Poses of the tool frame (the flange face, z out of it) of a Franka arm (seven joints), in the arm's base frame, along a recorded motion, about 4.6 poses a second.
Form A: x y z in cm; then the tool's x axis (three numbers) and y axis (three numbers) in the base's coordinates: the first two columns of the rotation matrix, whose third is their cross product.
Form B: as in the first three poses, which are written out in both.
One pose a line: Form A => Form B
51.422 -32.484 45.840 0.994 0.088 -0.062 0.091 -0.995 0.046 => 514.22 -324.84 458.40 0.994 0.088 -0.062 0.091 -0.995 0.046
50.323 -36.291 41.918 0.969 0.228 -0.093 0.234 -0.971 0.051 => 503.23 -362.91 419.18 0.969 0.228 -0.093 0.234 -0.971 0.051
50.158 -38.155 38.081 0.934 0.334 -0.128 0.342 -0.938 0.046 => 501.58 -381.55 380.81 0.934 0.334 -0.128 0.342 -0.938 0.046
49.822 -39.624 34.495 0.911 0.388 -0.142 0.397 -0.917 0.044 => 498.22 -396.24 344.95 0.911 0.388 -0.142 0.397 -0.917 0.044
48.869 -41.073 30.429 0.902 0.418 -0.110 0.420 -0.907 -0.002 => 488.69 -410.73 304.29 0.902 0.418 -0.110 0.420 -0.907 -0.002
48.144 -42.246 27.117 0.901 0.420 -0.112 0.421 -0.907 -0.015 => 481.44 -422.46 271.17 0.901 0.420 -0.112 0.421 -0.907 -0.015
